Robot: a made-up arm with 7 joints. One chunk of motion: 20 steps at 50 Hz.
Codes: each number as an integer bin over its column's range. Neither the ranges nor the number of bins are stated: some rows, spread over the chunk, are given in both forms.
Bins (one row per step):
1: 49 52 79 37 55 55 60
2: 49 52 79 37 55 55 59
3: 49 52 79 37 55 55 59
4: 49 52 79 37 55 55 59
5: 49 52 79 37 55 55 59
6: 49 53 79 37 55 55 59
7: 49 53 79 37 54 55 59
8: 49 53 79 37 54 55 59
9: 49 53 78 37 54 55 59
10: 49 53 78 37 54 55 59
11: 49 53 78 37 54 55 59
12: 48 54 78 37 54 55 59
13: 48 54 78 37 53 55 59
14: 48 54 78 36 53 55 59
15: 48 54 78 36 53 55 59
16: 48 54 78 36 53 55 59
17: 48 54 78 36 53 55 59
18: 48 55 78 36 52 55 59
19: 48 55 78 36 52 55 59
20: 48 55 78 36 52 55 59
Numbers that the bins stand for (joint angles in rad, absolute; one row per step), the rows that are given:
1: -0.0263 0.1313 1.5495 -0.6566 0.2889 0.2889 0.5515
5: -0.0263 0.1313 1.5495 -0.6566 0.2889 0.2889 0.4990
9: -0.0263 0.1838 1.4970 -0.6566 0.2364 0.2889 0.4990
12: -0.0788 0.2364 1.4970 -0.6566 0.2364 0.2889 0.4990
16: -0.0788 0.2364 1.4970 -0.7091 0.1838 0.2889 0.4990
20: -0.0788 0.2889 1.4970 -0.7091 0.1313 0.2889 0.4990
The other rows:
2: -0.0263 0.1313 1.5495 -0.6566 0.2889 0.2889 0.4990
3: -0.0263 0.1313 1.5495 -0.6566 0.2889 0.2889 0.4990
4: -0.0263 0.1313 1.5495 -0.6566 0.2889 0.2889 0.4990
6: -0.0263 0.1838 1.5495 -0.6566 0.2889 0.2889 0.4990
7: -0.0263 0.1838 1.5495 -0.6566 0.2364 0.2889 0.4990
8: -0.0263 0.1838 1.5495 -0.6566 0.2364 0.2889 0.4990
10: -0.0263 0.1838 1.4970 -0.6566 0.2364 0.2889 0.4990
11: -0.0263 0.1838 1.4970 -0.6566 0.2364 0.2889 0.4990
13: -0.0788 0.2364 1.4970 -0.6566 0.1838 0.2889 0.4990
14: -0.0788 0.2364 1.4970 -0.7091 0.1838 0.2889 0.4990
15: -0.0788 0.2364 1.4970 -0.7091 0.1838 0.2889 0.4990
17: -0.0788 0.2364 1.4970 -0.7091 0.1838 0.2889 0.4990
18: -0.0788 0.2889 1.4970 -0.7091 0.1313 0.2889 0.4990
19: -0.0788 0.2889 1.4970 -0.7091 0.1313 0.2889 0.4990

